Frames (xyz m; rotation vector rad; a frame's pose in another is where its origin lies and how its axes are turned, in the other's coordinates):
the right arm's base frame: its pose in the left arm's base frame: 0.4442 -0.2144 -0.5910 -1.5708 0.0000 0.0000
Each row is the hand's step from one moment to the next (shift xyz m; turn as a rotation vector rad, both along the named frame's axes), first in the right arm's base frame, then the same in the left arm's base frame.
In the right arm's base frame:
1: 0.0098 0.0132 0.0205 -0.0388 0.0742 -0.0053
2: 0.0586 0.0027 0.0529 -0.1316 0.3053 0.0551
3: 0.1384 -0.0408 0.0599 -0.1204 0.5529 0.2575
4: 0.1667 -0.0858 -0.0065 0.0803 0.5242 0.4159
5: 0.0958 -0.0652 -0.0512 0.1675 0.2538 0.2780
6: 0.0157 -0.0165 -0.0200 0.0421 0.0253 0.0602
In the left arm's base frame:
1: 0.0098 0.0205 -0.0132 -0.0388 -0.0053 -0.0742
2: 0.0586 0.0529 -0.0027 -0.1316 0.0551 -0.3053
3: 0.1384 0.0599 0.0408 -0.1204 0.2575 -0.5529
4: 0.1667 -0.0065 0.0858 0.0803 0.4159 -0.5242
5: 0.0958 -0.0512 0.0652 0.1675 0.2780 -0.2538
6: 0.0157 -0.0200 0.0165 0.0421 0.0602 -0.0253

